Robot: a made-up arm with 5 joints.
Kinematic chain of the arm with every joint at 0, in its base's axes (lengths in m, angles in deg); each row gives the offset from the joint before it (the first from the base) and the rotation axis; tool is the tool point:
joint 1: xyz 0 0 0.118 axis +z
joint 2: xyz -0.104 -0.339 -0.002 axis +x
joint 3: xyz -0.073 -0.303 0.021 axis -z
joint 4: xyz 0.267 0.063 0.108 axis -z
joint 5: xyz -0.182 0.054 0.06 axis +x
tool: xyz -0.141 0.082 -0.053
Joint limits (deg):
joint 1: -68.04..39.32
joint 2: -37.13..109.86
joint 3: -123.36..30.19
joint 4: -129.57..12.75
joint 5: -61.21..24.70
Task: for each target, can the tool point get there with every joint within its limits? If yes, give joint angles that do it. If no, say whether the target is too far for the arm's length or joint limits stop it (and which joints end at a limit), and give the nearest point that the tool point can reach.
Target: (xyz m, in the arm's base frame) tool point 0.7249 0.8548 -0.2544
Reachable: no: joint limits stop it (at a limit: joint 1, joint 2, joint 4, joint 5) | nearest point 0.4196 -0.0351 -0.2808 | short by 0.941 m
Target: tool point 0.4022 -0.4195 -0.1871
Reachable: yes | joints 29.84 68.48 -43.45 -91.87 -35.71
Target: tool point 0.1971 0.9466 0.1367
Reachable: no: joint limits stop it (at a limit: joint 1, joint 3, joint 4, joint 5) | nearest point -0.2154 0.1683 0.1208 | short by 0.881 m
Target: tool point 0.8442 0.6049 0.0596
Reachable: no: joint limits stop it (at a limit: joint 1, joint 2, joint 4, joint 5) | nearest point 0.4544 -0.0719 -0.1411 | short by 0.806 m
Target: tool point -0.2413 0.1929 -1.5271
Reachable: no: too far | nearest point -0.2437 -0.0837 -0.6255 | short by 0.943 m
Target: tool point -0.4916 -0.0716 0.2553
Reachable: yes | joints -59.28 -18.39 18.38 -1.25 -43.11
